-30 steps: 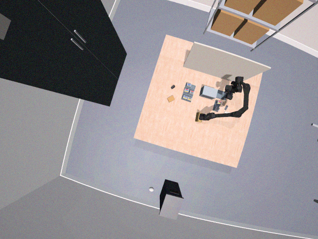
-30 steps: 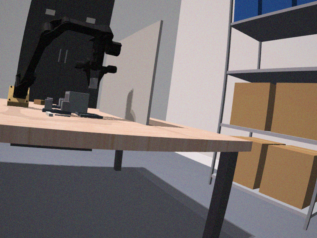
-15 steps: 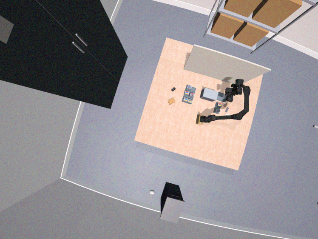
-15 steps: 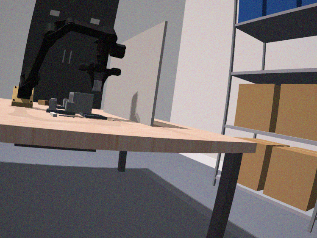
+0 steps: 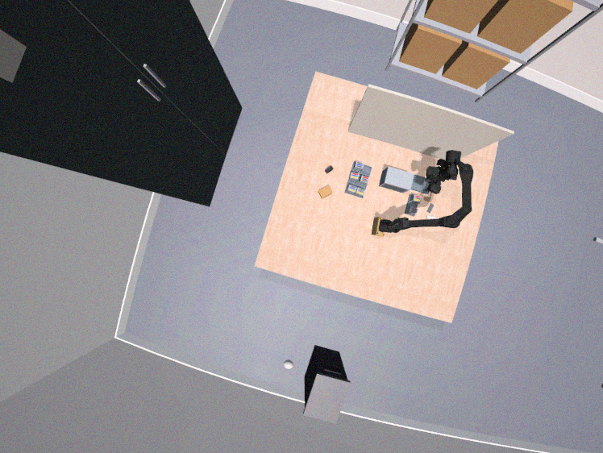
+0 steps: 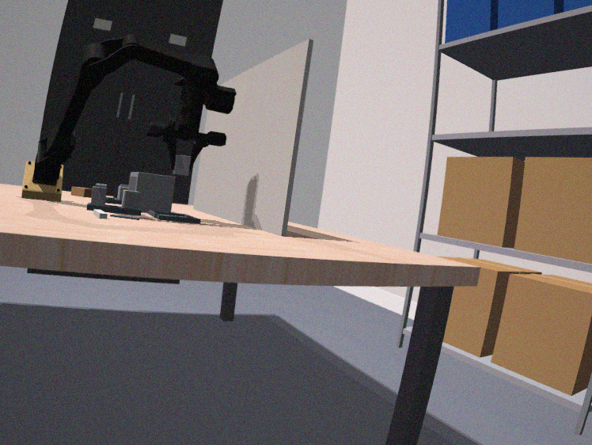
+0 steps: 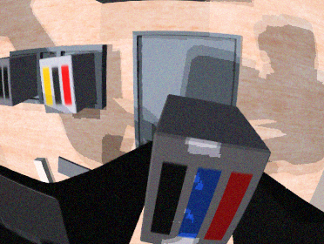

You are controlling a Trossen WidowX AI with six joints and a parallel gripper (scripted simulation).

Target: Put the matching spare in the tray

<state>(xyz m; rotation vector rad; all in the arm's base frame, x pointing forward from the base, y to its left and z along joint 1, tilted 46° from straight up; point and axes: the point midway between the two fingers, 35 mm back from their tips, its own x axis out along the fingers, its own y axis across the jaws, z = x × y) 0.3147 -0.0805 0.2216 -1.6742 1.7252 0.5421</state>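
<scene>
Right now the flat dark tray is 110 mm below my gripper tip. From my gripper tip the other things lie so: grey mounted unit 30 mm behind, 190 mm to the left, 60 mm below; tall beige panel 210 mm ahead, 160 mm to the left, 110 mm above; grey spare block 20 mm above.
</scene>
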